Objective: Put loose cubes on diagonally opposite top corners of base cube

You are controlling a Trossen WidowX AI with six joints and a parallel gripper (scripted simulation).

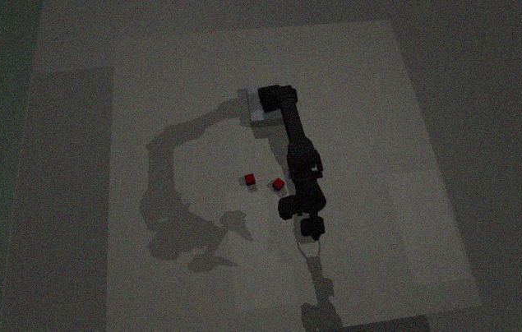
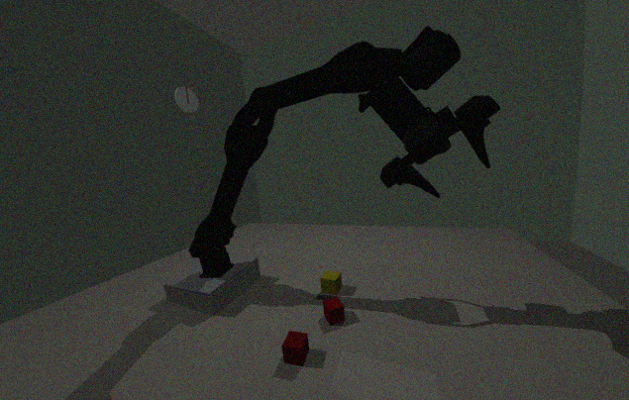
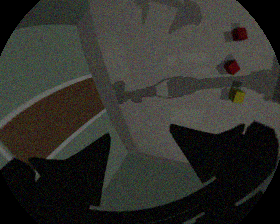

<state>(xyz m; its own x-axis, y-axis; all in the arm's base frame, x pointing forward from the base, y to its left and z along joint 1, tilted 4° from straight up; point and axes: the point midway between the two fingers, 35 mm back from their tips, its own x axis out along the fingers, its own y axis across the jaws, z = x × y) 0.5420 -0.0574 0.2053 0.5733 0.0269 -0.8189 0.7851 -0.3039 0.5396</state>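
Right now my gripper tip is 250 mm past the yellow base cube, 90 mm to the right of it and 240 mm above it.
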